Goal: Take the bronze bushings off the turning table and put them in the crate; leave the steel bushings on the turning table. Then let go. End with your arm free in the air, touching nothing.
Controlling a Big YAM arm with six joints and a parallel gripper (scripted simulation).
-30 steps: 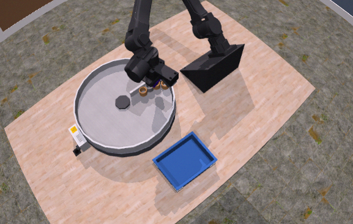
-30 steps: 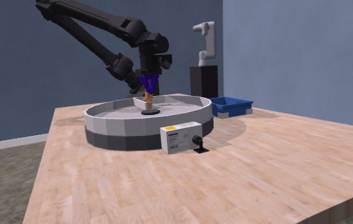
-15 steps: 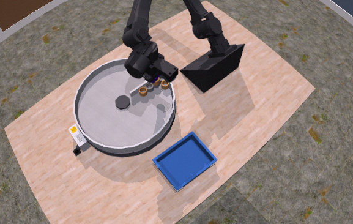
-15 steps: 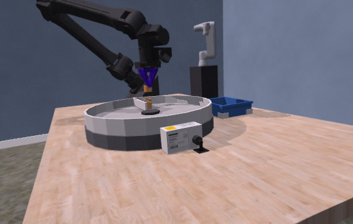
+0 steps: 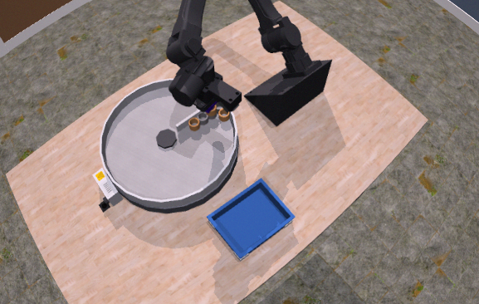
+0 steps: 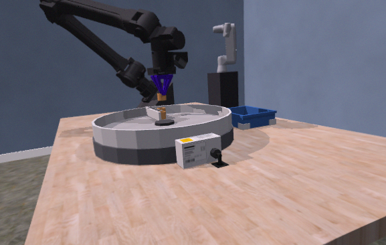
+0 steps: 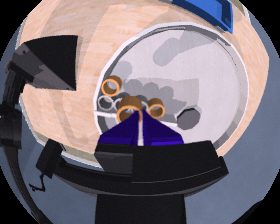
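Right now my hand is 29 cm to the right of the blue crate, 12 cm above it and 11 cm short of it. The rest, counted from my hand: grey turning table 12 cm ahead, 9 cm below, 5 cm to the right.
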